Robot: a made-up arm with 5 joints. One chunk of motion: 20 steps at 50 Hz.
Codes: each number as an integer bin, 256 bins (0 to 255) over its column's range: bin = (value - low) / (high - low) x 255, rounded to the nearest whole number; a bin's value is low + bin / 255 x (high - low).
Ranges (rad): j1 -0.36..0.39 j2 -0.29..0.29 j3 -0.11..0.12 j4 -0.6..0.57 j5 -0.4..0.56
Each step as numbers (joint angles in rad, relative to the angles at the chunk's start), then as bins.
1 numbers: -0.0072 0.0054 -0.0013 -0.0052 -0.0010
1 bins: 120 130 121 130 106
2 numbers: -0.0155 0.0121 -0.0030 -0.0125 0.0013
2 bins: 117 133 119 128 107
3 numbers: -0.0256 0.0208 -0.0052 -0.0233 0.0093
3 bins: 114 137 116 126 109
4 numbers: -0.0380 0.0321 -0.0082 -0.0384 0.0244
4 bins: 109 142 113 122 113
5 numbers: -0.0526 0.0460 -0.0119 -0.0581 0.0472
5 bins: 105 148 109 118 119
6 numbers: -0.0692 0.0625 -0.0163 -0.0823 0.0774
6 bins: 99 155 104 113 127
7 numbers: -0.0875 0.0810 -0.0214 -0.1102 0.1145
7 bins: 93 163 98 107 137
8 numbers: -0.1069 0.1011 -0.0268 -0.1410 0.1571
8 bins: 86 172 92 100 148
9 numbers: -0.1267 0.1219 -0.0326 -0.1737 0.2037
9 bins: 79 181 86 93 160
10 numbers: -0.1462 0.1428 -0.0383 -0.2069 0.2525
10 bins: 73 190 79 86 173
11 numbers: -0.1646 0.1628 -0.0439 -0.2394 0.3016
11 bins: 66 199 73 79 186
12 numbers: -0.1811 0.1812 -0.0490 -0.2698 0.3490
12 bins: 61 207 68 72 199
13 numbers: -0.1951 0.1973 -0.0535 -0.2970 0.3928
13 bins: 56 214 63 66 211
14 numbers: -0.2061 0.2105 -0.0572 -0.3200 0.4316
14 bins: 52 220 59 61 221
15 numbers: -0.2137 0.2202 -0.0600 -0.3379 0.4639
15 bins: 50 224 55 57 229
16 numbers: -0.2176 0.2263 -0.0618 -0.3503 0.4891
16 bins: 48 227 53 54 236
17 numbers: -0.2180 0.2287 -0.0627 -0.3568 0.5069
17 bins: 48 228 52 53 241
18 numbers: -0.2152 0.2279 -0.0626 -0.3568 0.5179
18 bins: 49 228 53 53 244
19 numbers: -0.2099 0.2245 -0.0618 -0.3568 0.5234
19 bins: 51 226 53 53 245
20 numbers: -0.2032 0.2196 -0.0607 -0.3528 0.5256
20 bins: 53 224 55 54 246
